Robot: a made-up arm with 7 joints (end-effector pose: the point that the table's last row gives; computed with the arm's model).
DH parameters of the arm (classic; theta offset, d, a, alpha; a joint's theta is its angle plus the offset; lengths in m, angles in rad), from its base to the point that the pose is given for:
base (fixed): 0 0 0 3.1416
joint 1: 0 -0.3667 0 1.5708
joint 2: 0 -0.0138 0 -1.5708
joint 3: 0 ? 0 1.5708
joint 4: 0 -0.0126 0 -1.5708
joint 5: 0 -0.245 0 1.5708
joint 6: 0 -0.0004 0 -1.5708
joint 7: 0 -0.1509 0 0
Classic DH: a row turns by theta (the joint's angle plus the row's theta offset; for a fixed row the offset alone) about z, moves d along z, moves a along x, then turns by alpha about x.
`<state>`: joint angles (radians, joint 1 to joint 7).
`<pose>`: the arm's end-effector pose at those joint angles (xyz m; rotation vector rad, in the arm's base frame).
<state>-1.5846 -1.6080 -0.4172 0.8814 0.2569 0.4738 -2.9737</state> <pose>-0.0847 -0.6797 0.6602 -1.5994 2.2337 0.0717</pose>
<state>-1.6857 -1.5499 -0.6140 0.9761 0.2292 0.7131 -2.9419</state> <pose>-0.0907 -0.6066 0.6867 -1.6464 2.2207 -0.4812</pose>
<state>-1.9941 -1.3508 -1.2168 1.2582 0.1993 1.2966 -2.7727</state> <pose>-0.0854 -0.4627 0.6055 -0.8924 1.8609 -1.5467</pose>
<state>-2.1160 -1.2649 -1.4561 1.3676 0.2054 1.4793 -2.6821</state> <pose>-0.0457 -0.4308 0.5550 -0.4552 1.6933 -1.5875</pose>
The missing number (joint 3, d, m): -0.4771
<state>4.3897 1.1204 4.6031 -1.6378 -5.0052 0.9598 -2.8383</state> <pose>0.1507 0.5921 0.4301 0.6976 -0.4594 0.3080</pose>
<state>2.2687 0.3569 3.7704 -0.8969 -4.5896 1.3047 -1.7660</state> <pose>-0.3319 -0.3579 0.8685 -1.1634 -0.8680 -1.1070</pose>
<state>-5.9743 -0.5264 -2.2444 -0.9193 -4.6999 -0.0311 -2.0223</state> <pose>-0.2537 -0.1868 1.0883 -0.8231 -2.7383 -1.0424</pose>
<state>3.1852 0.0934 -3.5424 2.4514 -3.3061 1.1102 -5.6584</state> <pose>0.2639 0.0884 0.7138 -0.3140 -1.8899 0.5139</pose>
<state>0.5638 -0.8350 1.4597 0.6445 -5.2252 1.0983 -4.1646</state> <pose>-0.6324 0.0833 0.7529 1.0349 0.9134 2.0915</pose>
